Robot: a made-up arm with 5 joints. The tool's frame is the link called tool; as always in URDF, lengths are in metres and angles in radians.
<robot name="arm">
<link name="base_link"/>
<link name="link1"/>
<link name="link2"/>
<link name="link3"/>
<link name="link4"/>
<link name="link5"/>
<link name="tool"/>
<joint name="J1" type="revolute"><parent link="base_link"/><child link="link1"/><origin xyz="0 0 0.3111" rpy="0 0 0"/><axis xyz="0 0 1"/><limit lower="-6.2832" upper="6.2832" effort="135" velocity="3"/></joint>
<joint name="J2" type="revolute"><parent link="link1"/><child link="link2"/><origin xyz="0 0 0" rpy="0 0 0"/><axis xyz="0 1 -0.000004"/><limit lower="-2.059" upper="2.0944" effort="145" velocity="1"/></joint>
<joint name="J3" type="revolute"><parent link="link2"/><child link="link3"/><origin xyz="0.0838 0 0.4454" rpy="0 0 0"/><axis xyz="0 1 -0.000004"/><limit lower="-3.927" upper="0.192" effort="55" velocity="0.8"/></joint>
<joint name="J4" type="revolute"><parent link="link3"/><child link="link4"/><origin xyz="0.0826 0 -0.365" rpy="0 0 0"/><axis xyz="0 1 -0.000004"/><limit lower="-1.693" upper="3.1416" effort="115" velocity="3.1"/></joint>
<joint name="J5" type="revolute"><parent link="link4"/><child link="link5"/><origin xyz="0.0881 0 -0.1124" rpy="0 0 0"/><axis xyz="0 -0.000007 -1"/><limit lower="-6.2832" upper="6.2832" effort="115" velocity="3.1"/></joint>
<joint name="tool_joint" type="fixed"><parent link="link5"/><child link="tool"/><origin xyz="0 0 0" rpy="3.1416 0 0"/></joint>
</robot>
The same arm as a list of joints. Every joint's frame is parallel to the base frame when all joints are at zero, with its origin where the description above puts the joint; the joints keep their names.
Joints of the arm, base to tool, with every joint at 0 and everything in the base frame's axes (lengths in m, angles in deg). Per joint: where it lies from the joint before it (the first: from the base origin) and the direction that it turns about. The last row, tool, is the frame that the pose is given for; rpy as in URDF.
J1: axis 0 0 1 xyz 0 0 0.3111
J2: axis 0 1 0 xyz 0 0 0
J3: axis 0 1 0 xyz 0.0838 0 0.4454
J4: axis 0 1 0 xyz 0.0826 0 -0.365
J5: axis 0 0 -1 xyz 0.0881 0 -0.1124
tool: xyz 0 0 0 rpy -180 0 0
Joint limits (deg, base to tool): -360..360 -117.97..120 -225..11 -97..180 -360..360

